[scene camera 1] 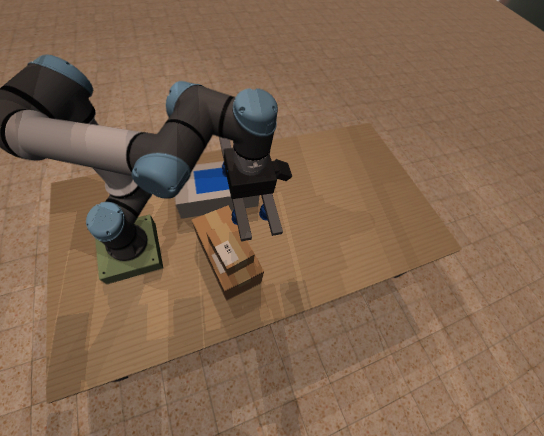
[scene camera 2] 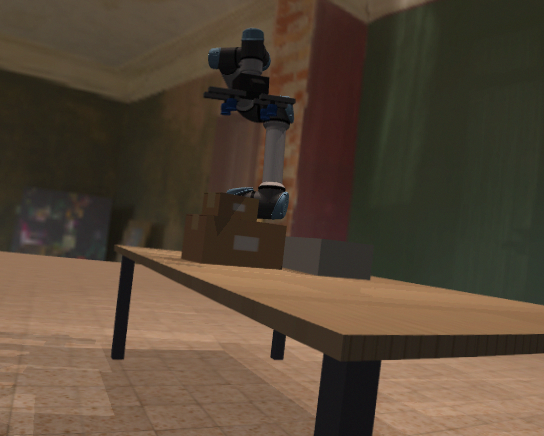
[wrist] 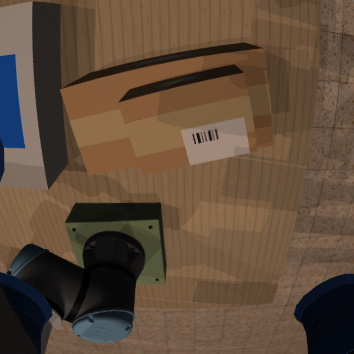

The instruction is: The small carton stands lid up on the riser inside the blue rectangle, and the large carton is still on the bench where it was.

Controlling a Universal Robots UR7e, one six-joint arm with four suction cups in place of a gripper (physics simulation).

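Frame: origin at the arm's base, x back, y right, z up, level; centimetres.
Seen in the pictures: hand at its tool point: (scene camera 2: 248, 114) (wrist: 182, 253); arm's base at its link origin: (scene camera 1: 127, 242) (wrist: 113, 254).
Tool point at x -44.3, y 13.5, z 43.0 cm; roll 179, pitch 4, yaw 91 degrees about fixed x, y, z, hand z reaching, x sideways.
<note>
Offsets run from my tool point to a thing's middle. Level surfaces: height alone.
The small carton @(dz -31.3, dx +5.4, dy +1.0 cm) (scene camera 1: 230, 245) (scene camera 2: 237, 212) (wrist: 190, 125) lies lid up, its barcode label on top, on the large carton @(dz -42.9, dx +6.5, dy -2.2 cm) (scene camera 1: 212, 220) (scene camera 2: 220, 250) (wrist: 100, 130). The large carton rests on the bench @(dz -50.5 cm) (scene camera 1: 350, 200) (scene camera 2: 400, 305). The grey riser @(dz -44.5, dx +6.4, dy -35.6 cm) (scene camera 1: 200, 206) (scene camera 2: 345, 257) (wrist: 50, 100) stands beside it, with the blue rectangle @(dz -38.5, dx +6.4, dy -35.6 cm) (scene camera 1: 210, 182) (wrist: 10, 100) on its top, partly hidden by the gripper in scene camera 1. My gripper (scene camera 1: 250, 214) (scene camera 2: 249, 106) is open, holding nothing, high above the cartons. One blue cup (wrist: 327, 317) shows at the wrist view's lower right.
The arm's green base plate (scene camera 1: 107, 270) (wrist: 152, 250) is fixed on the bench at the left in scene camera 1, near the cartons and riser. The bench's front edge runs beyond the large carton's far end from the riser. The arm's links reach over the base and riser.
</note>
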